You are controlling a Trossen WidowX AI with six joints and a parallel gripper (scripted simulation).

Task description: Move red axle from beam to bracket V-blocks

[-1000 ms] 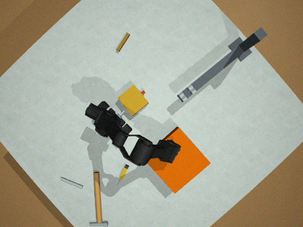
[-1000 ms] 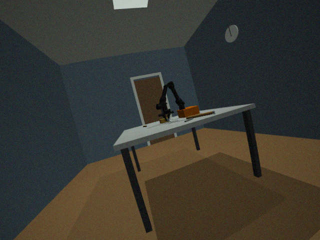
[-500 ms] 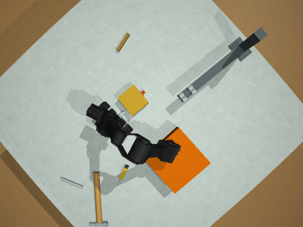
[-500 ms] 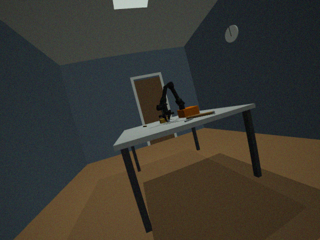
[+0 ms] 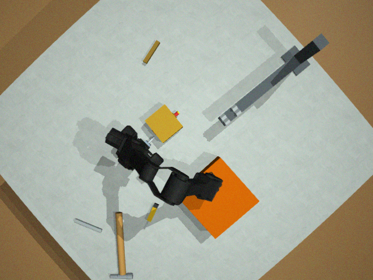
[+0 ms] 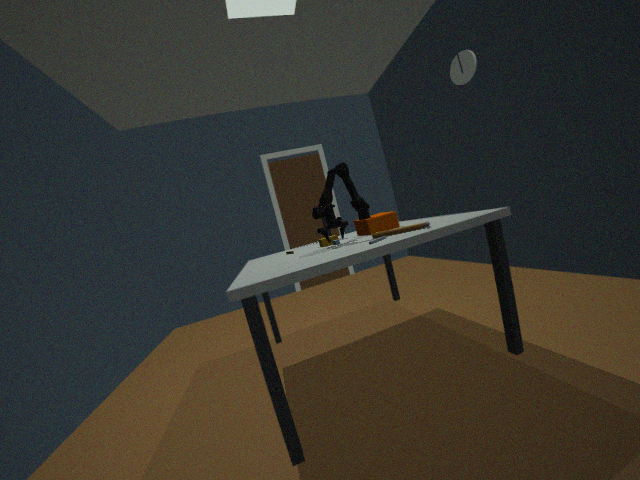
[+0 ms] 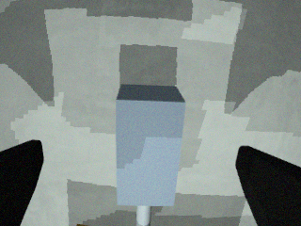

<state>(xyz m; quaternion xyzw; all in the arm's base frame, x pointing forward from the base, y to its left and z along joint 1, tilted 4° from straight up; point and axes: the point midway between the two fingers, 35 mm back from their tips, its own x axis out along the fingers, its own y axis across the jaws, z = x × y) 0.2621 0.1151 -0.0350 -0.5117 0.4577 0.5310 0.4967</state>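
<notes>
Now: the light blue block 20 mm to the right of my gripper tip and 10 mm below it. Also, from my gripper tip: yellow-handled screwdriver (220 mm behind, 150 mm to the left, 10 mm below); tan stick (280 mm ahead, 270 mm to the right, 10 mm below); yellow beam (20 mm ahead, 120 mm to the right).
</notes>
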